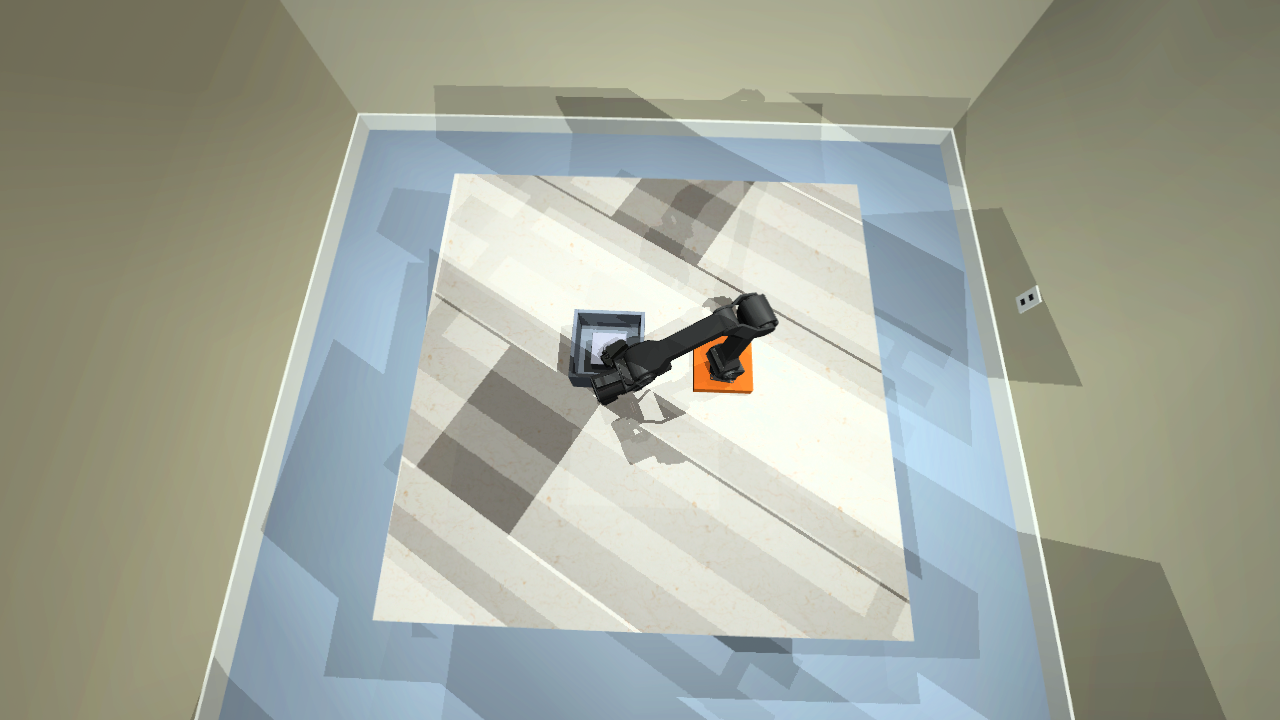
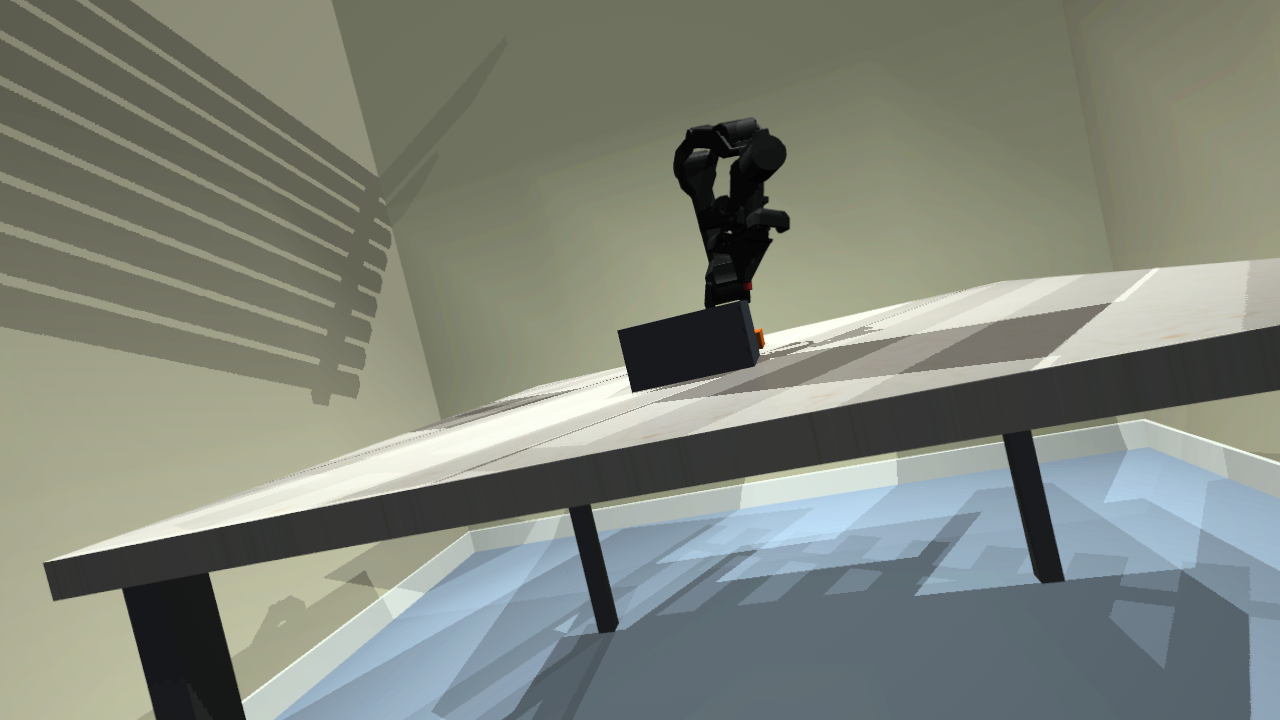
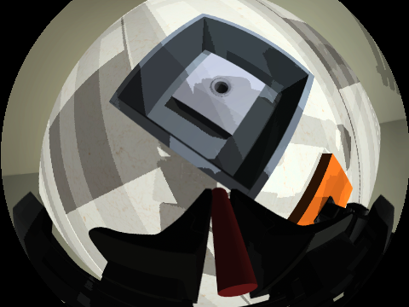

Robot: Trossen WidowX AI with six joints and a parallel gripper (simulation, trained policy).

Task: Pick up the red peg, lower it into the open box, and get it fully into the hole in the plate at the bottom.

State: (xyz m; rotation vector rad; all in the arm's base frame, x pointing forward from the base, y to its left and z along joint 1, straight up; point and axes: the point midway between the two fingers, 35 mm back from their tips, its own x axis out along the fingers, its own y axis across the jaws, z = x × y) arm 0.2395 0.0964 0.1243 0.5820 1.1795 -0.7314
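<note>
Now: gripper tip 7 cm short of the light grey plate, 9 cm to the left of it and 8 cm above it. Also, from my gripper tip: dark box: 7 cm ahead, 9 cm to the right, 10 cm below; red peg: 1 cm behind, 1 cm to the left, 3 cm above.
</note>
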